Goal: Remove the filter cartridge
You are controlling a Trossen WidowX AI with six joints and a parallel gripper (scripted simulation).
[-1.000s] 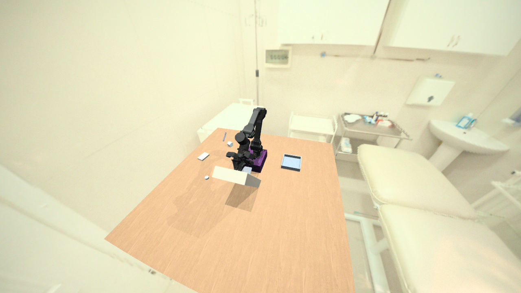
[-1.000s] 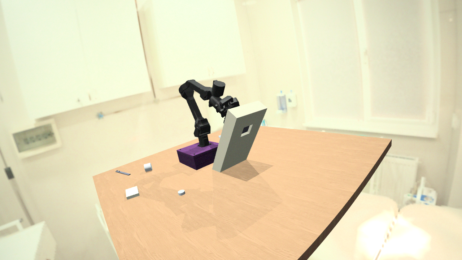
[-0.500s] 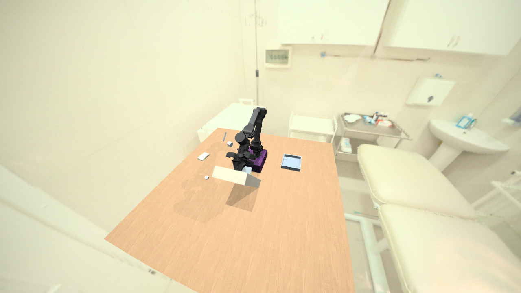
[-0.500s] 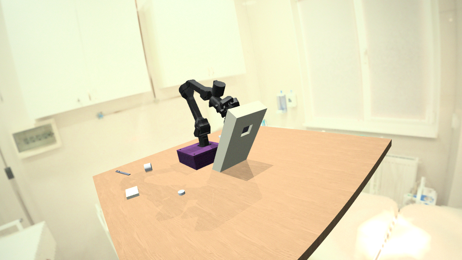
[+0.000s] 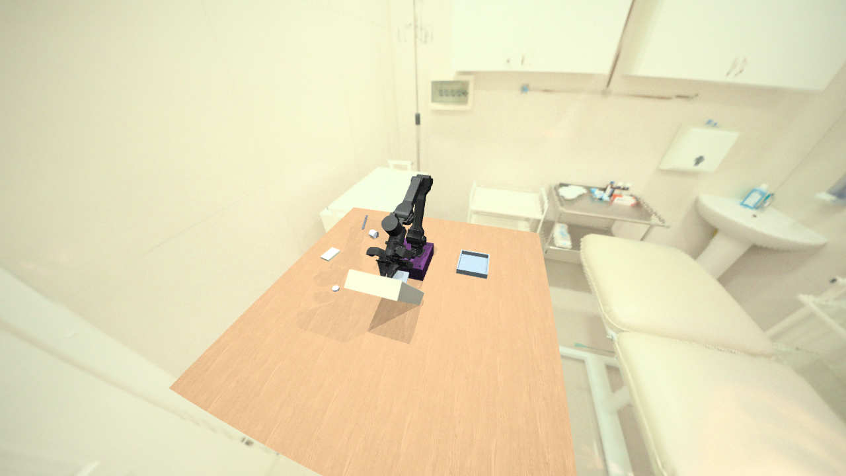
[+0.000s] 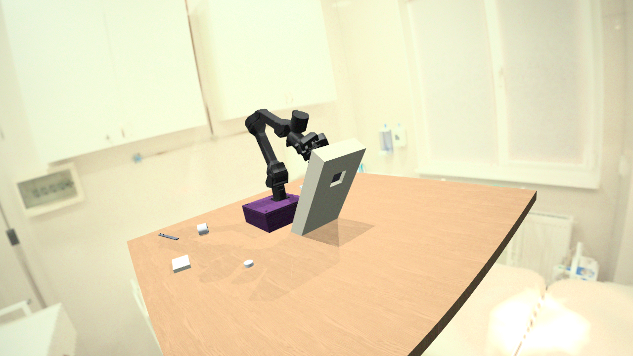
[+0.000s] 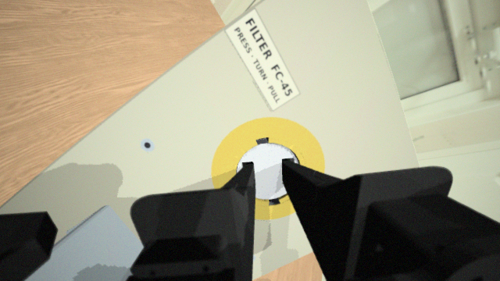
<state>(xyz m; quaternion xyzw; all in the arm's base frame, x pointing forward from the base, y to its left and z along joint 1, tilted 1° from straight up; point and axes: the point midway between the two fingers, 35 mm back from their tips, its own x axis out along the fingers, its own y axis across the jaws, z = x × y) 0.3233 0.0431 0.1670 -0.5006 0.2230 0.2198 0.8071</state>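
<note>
My gripper tip is now 10 mm short of the white round filter cartridge and 10 mm above it. The rest, counted from my gripper tip: grey flap (90 mm behind, 10 mm to the right, 90 mm below); then grey service panel (40 mm behind, 10 mm to the right, 80 mm below); then blue tray (440 mm behind, 220 mm to the left, 220 mm below).
</note>
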